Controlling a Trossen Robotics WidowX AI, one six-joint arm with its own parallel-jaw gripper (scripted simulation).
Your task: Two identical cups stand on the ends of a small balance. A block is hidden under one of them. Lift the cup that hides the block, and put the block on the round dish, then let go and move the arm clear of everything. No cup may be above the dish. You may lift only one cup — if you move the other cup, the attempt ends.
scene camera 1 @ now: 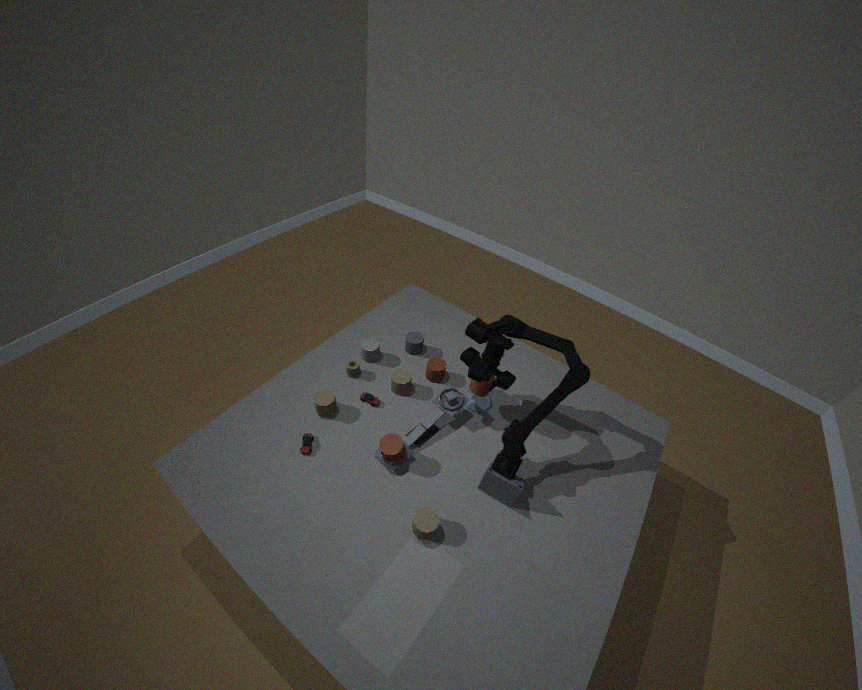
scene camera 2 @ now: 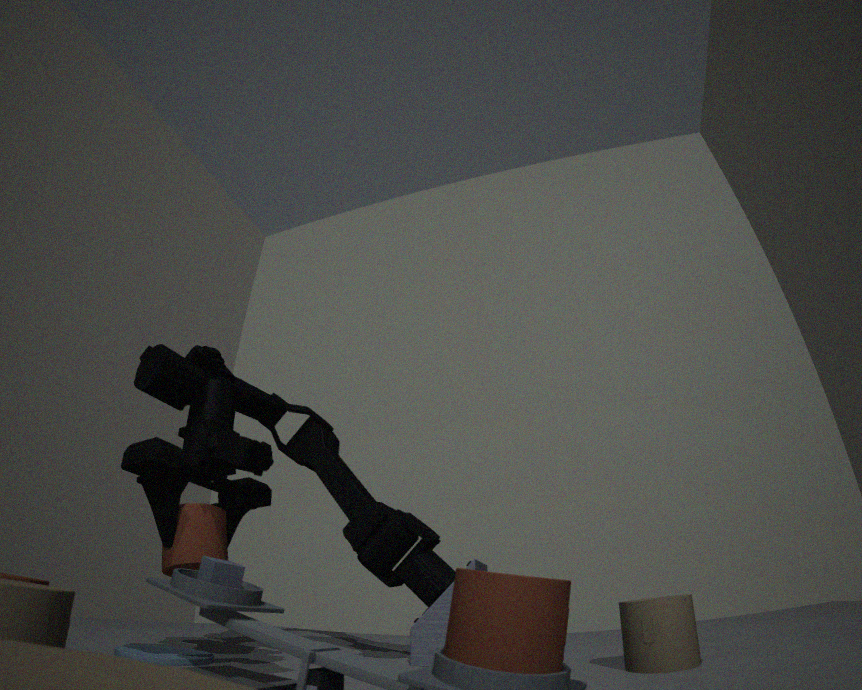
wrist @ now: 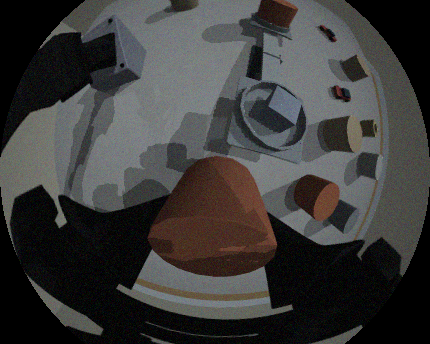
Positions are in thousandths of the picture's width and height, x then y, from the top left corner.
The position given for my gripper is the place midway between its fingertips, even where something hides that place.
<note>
My gripper (scene camera 2: 226, 802) carries an orange cup (scene camera 2: 234, 769). Further things: a beige cylinder (scene camera 1: 495, 756), an orange cup (wrist: 741, 571) and a beige cylinder (wrist: 792, 391).
My gripper shows as well in scene camera 1 (scene camera 1: 557, 559) and in the wrist view (wrist: 501, 606).
</note>
